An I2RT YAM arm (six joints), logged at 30 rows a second.
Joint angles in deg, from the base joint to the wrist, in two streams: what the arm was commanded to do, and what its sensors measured. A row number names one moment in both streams.
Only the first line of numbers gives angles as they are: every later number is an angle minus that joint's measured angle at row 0.
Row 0, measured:
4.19, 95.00, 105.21, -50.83, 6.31, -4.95
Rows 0 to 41, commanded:
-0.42, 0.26, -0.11, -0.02, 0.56, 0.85
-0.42, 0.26, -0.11, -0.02, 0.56, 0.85
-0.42, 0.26, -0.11, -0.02, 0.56, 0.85
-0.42, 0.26, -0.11, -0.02, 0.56, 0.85
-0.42, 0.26, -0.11, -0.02, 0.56, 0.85
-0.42, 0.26, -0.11, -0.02, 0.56, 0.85
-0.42, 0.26, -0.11, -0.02, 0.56, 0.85
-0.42, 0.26, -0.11, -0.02, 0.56, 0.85
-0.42, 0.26, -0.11, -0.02, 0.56, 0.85
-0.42, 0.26, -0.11, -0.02, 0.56, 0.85
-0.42, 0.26, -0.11, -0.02, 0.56, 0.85
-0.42, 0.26, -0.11, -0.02, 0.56, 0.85
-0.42, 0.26, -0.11, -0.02, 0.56, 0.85
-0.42, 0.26, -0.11, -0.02, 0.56, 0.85
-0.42, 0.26, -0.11, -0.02, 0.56, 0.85
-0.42, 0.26, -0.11, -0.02, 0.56, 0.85
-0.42, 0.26, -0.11, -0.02, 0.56, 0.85
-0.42, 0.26, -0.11, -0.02, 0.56, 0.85
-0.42, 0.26, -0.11, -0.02, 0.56, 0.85
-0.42, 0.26, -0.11, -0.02, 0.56, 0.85
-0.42, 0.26, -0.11, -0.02, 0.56, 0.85
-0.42, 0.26, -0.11, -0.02, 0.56, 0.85
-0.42, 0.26, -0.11, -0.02, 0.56, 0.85
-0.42, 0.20, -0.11, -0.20, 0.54, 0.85
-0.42, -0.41, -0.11, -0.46, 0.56, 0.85
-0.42, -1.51, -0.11, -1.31, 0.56, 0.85
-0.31, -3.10, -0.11, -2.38, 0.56, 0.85
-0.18, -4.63, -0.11, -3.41, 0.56, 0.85
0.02, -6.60, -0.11, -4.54, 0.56, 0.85
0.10, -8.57, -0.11, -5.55, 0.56, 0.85
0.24, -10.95, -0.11, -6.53, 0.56, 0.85
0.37, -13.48, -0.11, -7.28, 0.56, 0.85
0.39, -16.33, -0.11, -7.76, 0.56, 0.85
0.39, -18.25, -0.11, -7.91, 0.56, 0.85
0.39, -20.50, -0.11, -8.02, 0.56, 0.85
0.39, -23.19, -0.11, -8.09, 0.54, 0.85
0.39, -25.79, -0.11, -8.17, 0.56, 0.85
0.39, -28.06, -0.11, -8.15, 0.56, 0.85
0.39, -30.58, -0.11, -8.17, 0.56, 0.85
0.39, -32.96, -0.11, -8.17, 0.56, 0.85
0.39, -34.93, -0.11, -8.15, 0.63, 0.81
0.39, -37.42, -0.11, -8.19, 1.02, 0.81
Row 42, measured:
0.06, -33.75, -0.11, -7.87, 0.04, 0.00
